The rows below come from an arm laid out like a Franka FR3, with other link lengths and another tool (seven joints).
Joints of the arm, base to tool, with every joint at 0 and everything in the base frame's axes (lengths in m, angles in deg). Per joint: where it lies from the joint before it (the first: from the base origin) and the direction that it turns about. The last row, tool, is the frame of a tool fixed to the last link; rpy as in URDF.
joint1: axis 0 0 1 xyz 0 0 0.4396
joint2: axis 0 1 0 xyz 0 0 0
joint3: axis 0 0 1 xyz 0 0 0.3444
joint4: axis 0 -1 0 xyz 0.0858 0 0
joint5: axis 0 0 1 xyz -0.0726 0 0.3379
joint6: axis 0 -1 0 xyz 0 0 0
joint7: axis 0 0 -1 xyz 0.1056 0 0
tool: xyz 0.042 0.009 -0.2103 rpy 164.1 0 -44.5
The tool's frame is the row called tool.
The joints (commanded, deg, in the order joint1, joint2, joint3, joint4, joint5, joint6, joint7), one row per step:
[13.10 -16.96 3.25 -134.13 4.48 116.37 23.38]
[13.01 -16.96 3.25 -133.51 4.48 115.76 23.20]
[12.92 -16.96 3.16 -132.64 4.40 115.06 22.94]
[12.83 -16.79 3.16 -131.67 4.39 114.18 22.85]
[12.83 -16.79 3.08 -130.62 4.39 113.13 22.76]
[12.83 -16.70 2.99 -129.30 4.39 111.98 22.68]
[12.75 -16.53 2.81 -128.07 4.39 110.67 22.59]
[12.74 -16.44 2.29 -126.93 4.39 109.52 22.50]
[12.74 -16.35 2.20 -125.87 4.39 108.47 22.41]
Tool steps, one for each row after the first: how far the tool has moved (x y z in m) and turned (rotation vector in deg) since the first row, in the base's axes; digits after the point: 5 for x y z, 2 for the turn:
[0.00109 -0.00004 0.00365 0.03 -0.01 0.13]
[0.00328 -0.00059 0.00920 0.06 -0.20 0.30]
[0.00518 -0.00040 0.01375 0.07 -0.12 0.37]
[0.00655 -0.00020 0.01996 0.13 -0.11 0.46]
[0.00883 0.00021 0.02749 0.22 -0.18 0.53]
[0.01049 -0.00100 0.03324 0.25 0.08 0.46]
[0.01269 -0.00448 0.03934 0.40 0.21 0.12]
[0.01383 -0.00452 0.04498 0.44 0.29 0.20]

